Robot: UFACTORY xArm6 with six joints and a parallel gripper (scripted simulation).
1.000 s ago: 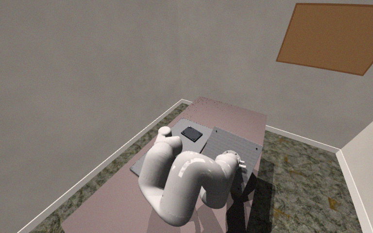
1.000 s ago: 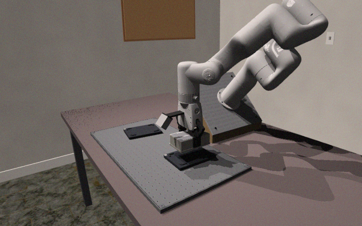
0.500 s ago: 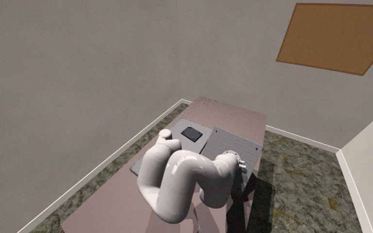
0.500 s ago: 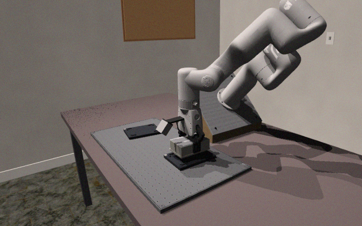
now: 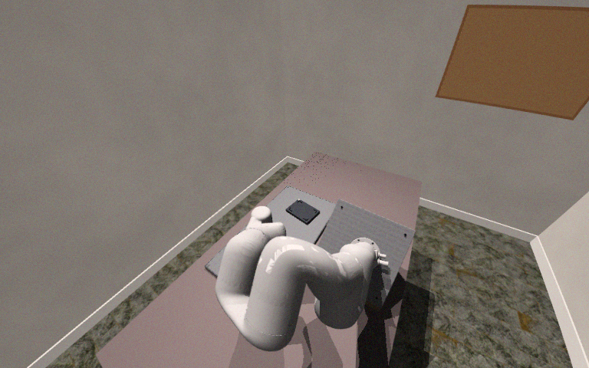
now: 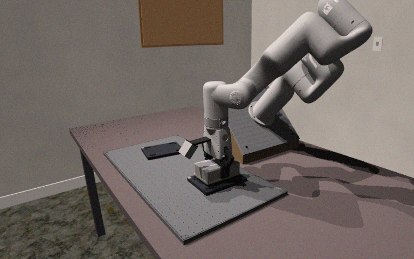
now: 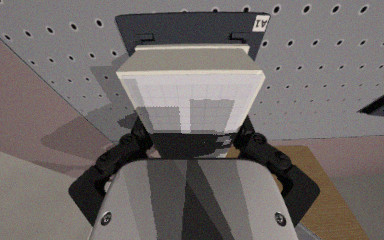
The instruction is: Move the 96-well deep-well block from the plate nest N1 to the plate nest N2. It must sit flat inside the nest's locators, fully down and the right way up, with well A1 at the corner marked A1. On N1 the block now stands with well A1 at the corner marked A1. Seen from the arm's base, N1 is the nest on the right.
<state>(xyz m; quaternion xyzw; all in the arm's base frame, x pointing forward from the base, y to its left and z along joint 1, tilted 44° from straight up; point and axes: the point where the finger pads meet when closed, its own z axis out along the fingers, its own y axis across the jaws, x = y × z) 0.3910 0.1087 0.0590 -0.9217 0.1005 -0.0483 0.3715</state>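
The white deep-well block is right at my hand.
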